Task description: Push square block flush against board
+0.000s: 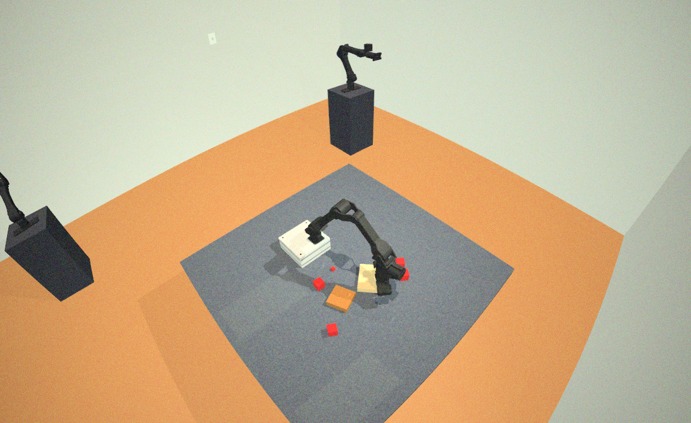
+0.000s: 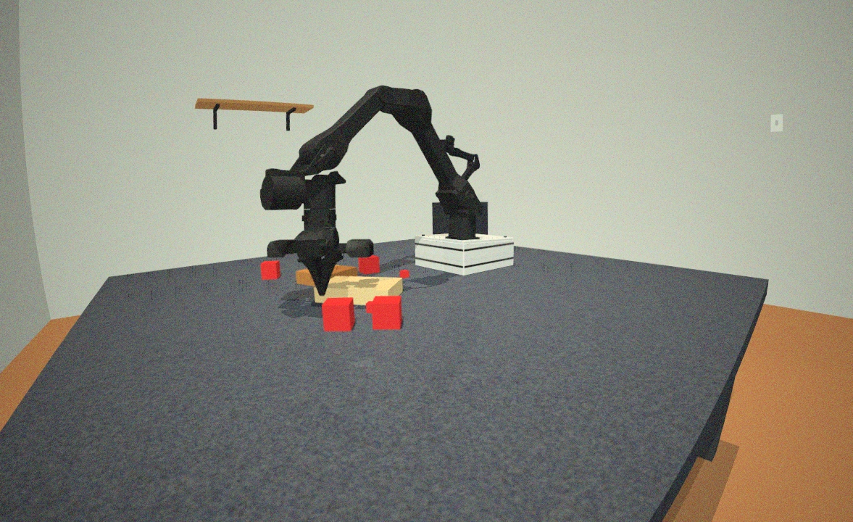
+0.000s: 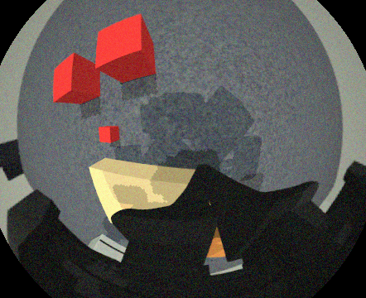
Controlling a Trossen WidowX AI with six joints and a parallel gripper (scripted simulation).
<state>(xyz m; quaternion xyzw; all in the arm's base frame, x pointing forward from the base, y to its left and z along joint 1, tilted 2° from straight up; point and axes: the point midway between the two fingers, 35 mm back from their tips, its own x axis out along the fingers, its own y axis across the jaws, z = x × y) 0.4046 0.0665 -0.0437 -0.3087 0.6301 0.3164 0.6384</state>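
My gripper tip is 80 mm past the cream board. Also, from my gripper tip: square block (180 mm to the right, 80 mm behind).
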